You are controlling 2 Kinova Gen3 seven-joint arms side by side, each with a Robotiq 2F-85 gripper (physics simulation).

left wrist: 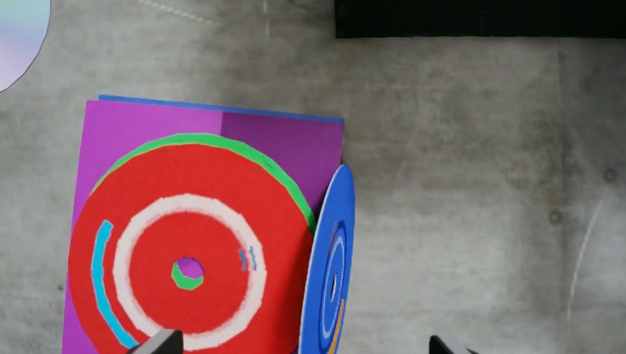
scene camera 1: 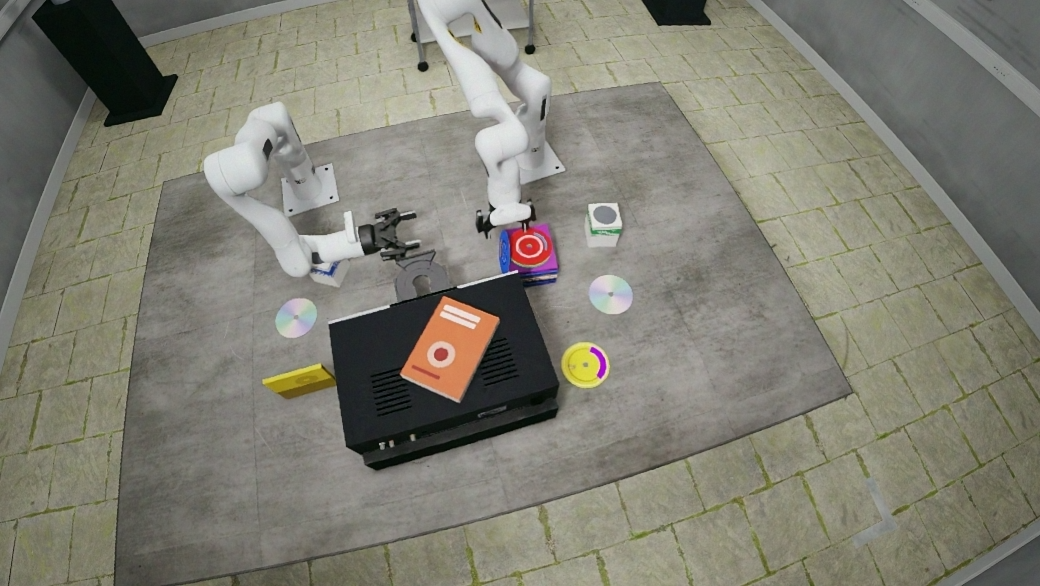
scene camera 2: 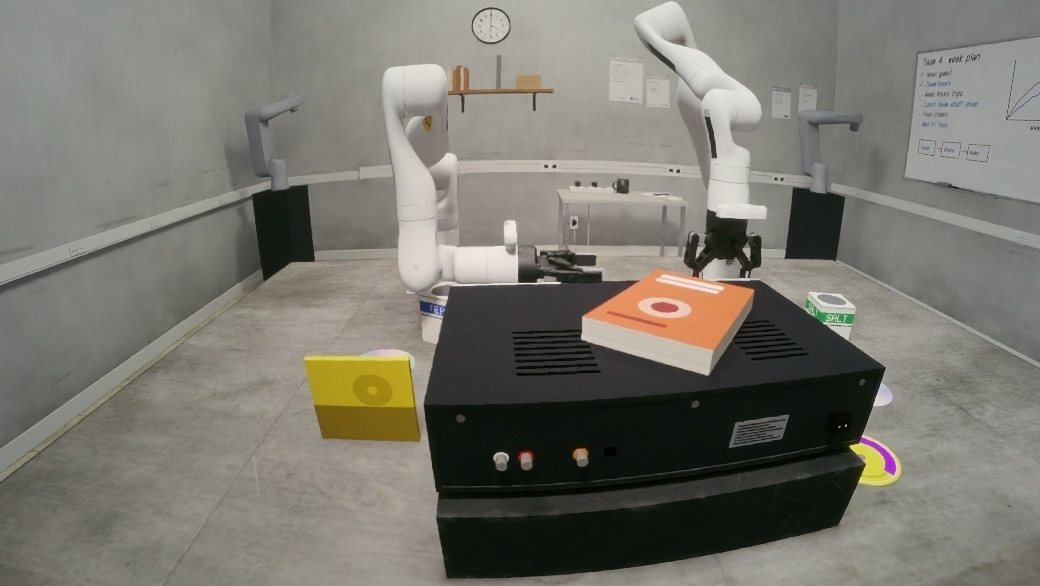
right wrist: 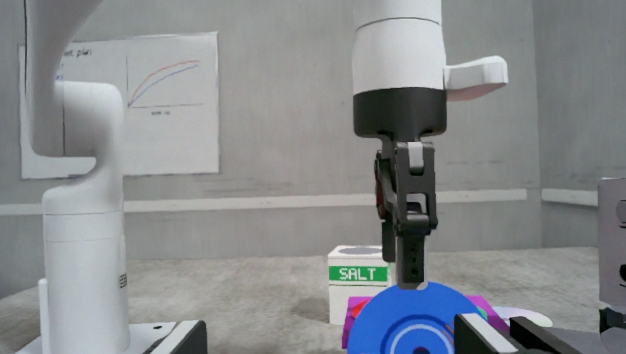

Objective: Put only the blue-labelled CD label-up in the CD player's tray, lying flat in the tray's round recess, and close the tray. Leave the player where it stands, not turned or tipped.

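Frame: origin at the left arm's base, x ahead, y right, z down, level; metres.
Where they show: left gripper, between the fingertips: (scene camera 1: 506, 233) (right wrist: 401, 273); right gripper, between the fingertips: (scene camera 1: 418, 228) (scene camera 2: 600, 267) (right wrist: 330, 345); left arm's base, origin of its link: (scene camera 1: 529, 159) (right wrist: 91, 349); right arm's base, origin of its link: (scene camera 1: 309, 189) (scene camera 2: 443, 280).
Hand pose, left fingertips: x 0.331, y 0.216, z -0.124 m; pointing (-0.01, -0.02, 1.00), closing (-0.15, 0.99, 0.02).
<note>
Things, the pixels of their top centre, and the offset from my left fingertips.
- blue-labelled CD, centre of its top: (left wrist: 337, 322) (right wrist: 419, 284) (scene camera 1: 503, 239) dx +0.011, dy +0.013, dz +0.006 m
- red disc, centre of its top: (left wrist: 187, 273) (scene camera 1: 529, 246) dx +0.029, dy -0.052, dz +0.049 m
- orange book, centre of its top: (scene camera 2: 680, 301) (scene camera 1: 450, 345) dx +0.276, dy +0.236, dz -0.097 m
- yellow case, centre of its top: (scene camera 2: 354, 358) (scene camera 1: 291, 373) dx +0.159, dy +0.597, dz -0.001 m
- yellow disc, centre of its top: (scene camera 2: 860, 456) (scene camera 1: 585, 364) dx +0.362, dy -0.058, dz +0.123 m
- salt box, centre of its top: (right wrist: 360, 250) (scene camera 2: 831, 299) (scene camera 1: 605, 214) dx +0.027, dy -0.280, dz +0.028 m
- tea box, centre of its top: (scene camera 2: 448, 290) (scene camera 1: 320, 253) dx -0.162, dy +0.472, dz +0.028 m
The blue-labelled CD (scene camera 1: 504, 251) (left wrist: 340, 200) (right wrist: 380, 320) leans steeply on edge against the case stack, label facing outward. The black CD player (scene camera 1: 356, 363) (scene camera 2: 640, 444) stands with its grey tray (scene camera 1: 436, 272) (right wrist: 565, 340) out; the visible recess holds no disc. My left gripper (scene camera 1: 505, 231) (scene camera 2: 724, 270) (left wrist: 306, 345) is open and points down, its fingers on either side of the blue CD in the left wrist view; one fingertip overlaps the CD's top edge in the right wrist view. My right gripper (scene camera 1: 413, 230) (scene camera 2: 598, 267) (right wrist: 327, 337) is open and level, beside the tray's front end.
A red disc (scene camera 1: 538, 256) (left wrist: 190, 175) lies on the purple-topped case stack (scene camera 1: 549, 236) (left wrist: 285, 135). An orange book (scene camera 1: 465, 349) (scene camera 2: 691, 291) lies on the player. A yellow case (scene camera 1: 298, 382), yellow disc (scene camera 1: 582, 374), two silver discs (scene camera 1: 294, 327) (scene camera 1: 618, 283), salt box (scene camera 1: 604, 236) and tea box (scene camera 1: 331, 275) stand around.
</note>
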